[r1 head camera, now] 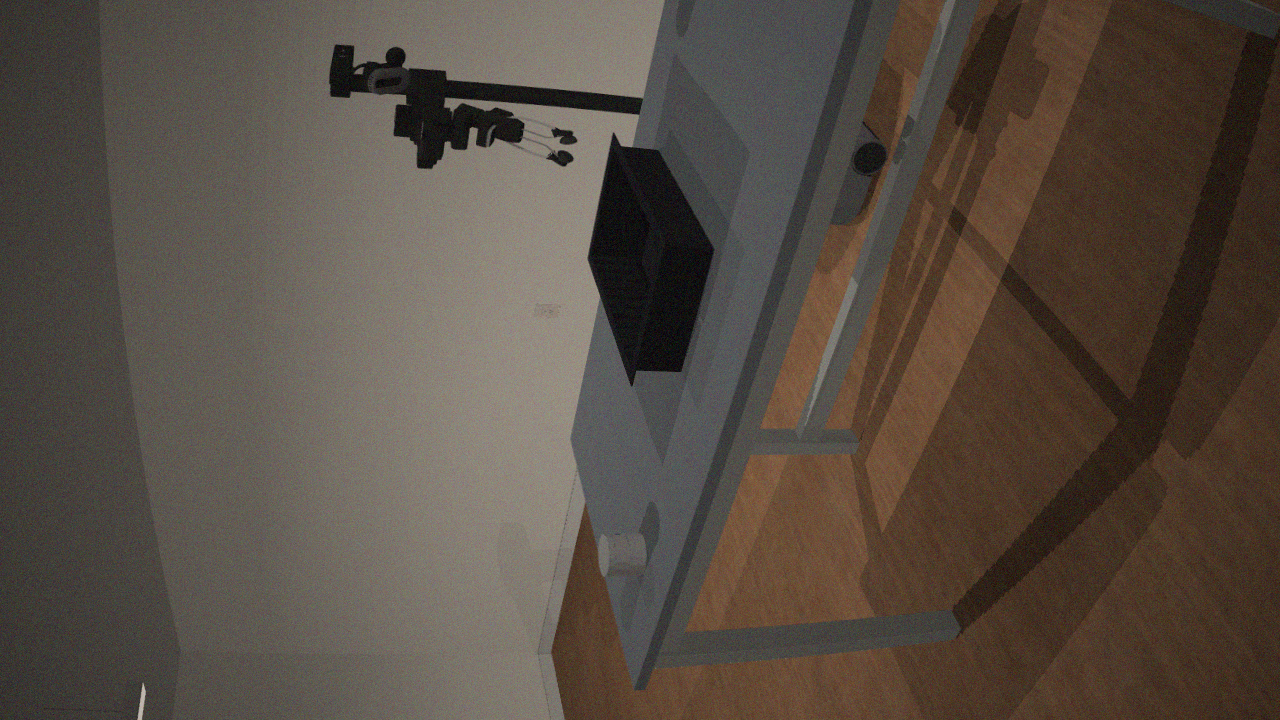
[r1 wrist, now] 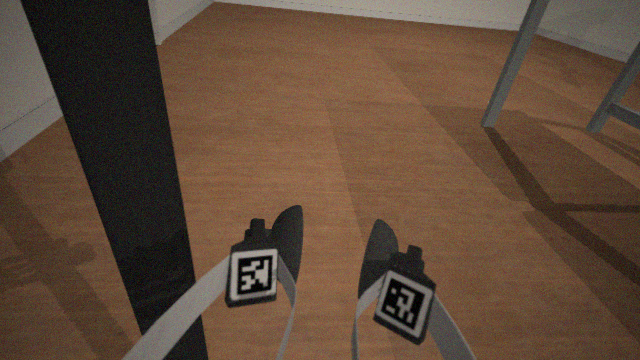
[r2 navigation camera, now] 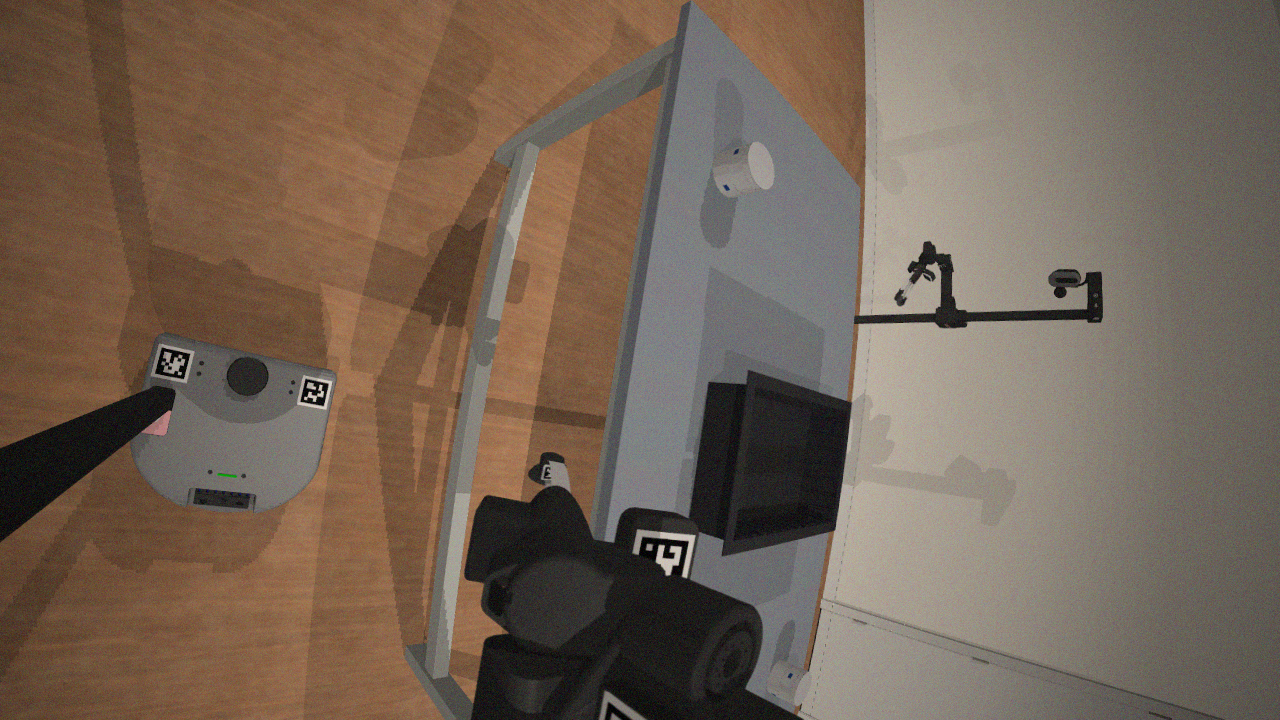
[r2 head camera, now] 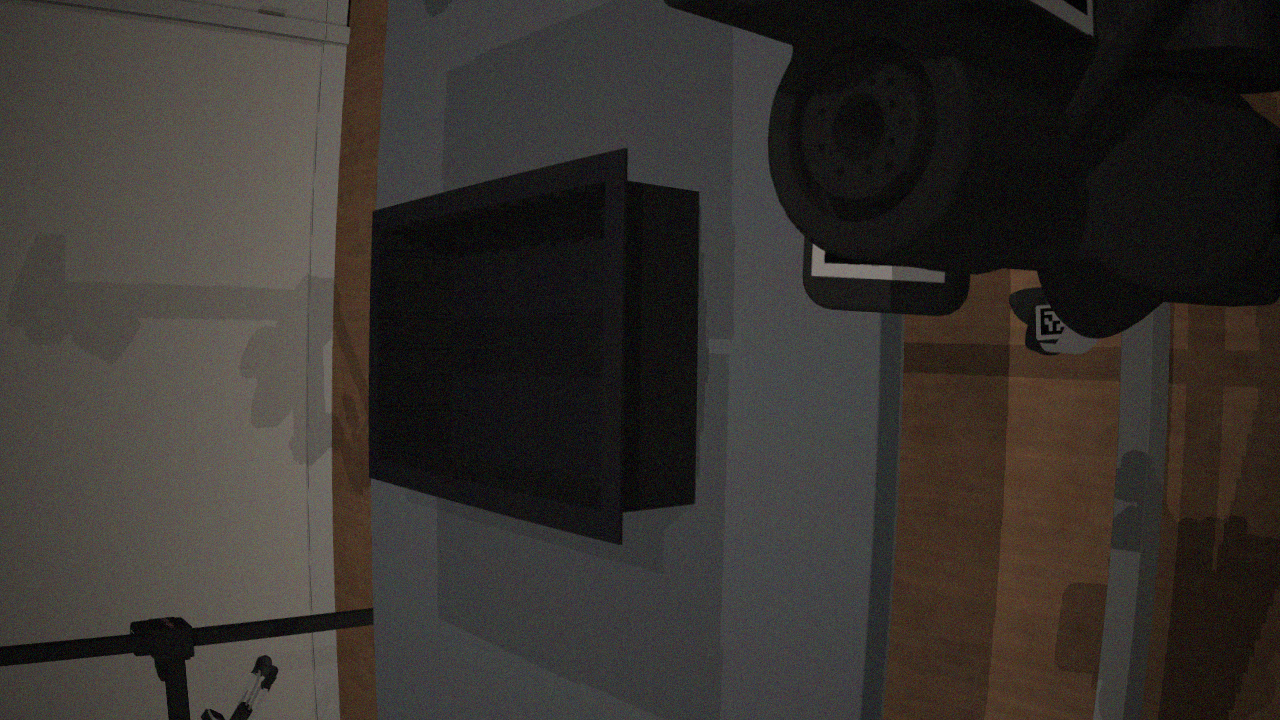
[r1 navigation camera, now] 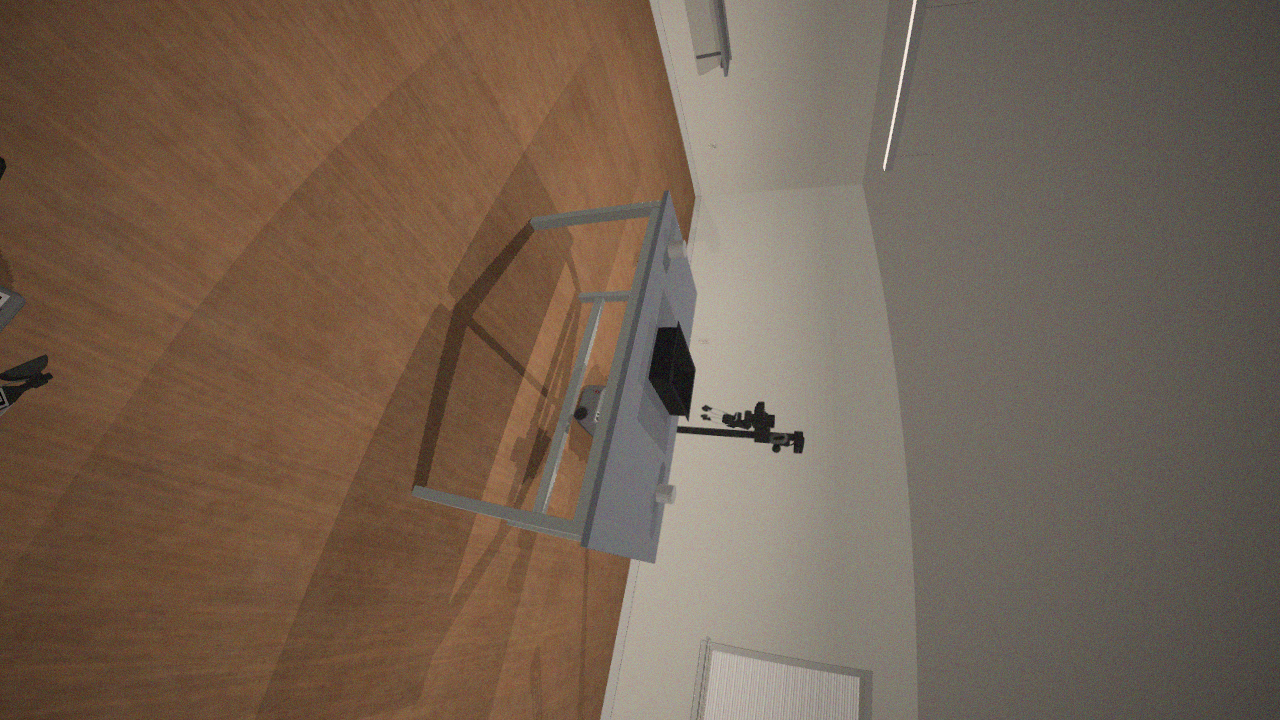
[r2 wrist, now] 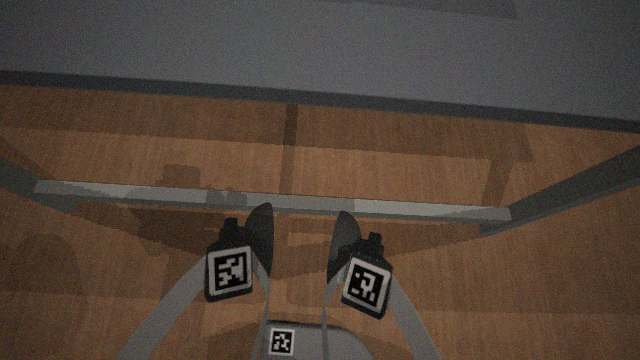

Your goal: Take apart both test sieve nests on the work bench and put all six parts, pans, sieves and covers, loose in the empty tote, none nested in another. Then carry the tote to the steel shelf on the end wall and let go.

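Two pale round sieve nests stand stacked on the grey bench (r1 head camera: 760, 179) (r2 head camera: 787, 537) (r2 wrist: 300, 50), one toward each end: one nest (r1 head camera: 622, 554) (r1 navigation camera: 676, 251) (r2 navigation camera: 789, 682), and the other nest (r1 navigation camera: 665, 493) (r2 navigation camera: 744, 168). Their separate parts cannot be made out. The black tote (r1 head camera: 675, 295) (r2 head camera: 662, 349) (r2 navigation camera: 716, 447) stands between them; no parts show inside. The r1 gripper (r1 wrist: 332, 245) is open, with floor behind its fingers, away from the bench. The r2 gripper (r2 wrist: 301, 245) (r1 head camera: 563, 147) is open, nothing between its fingers, beside the bench's long edge.
A bench frame rail (r2 wrist: 320, 202) runs low below the r2 fingers. The r2 base (r2 navigation camera: 232, 438) stands beside the bench. A black post (r1 wrist: 115, 175) rises left of the r1 fingers. What looks like part of a wall shelf (r1 navigation camera: 725, 44) shows on the end wall. A window (r1 navigation camera: 783, 689) shows too.
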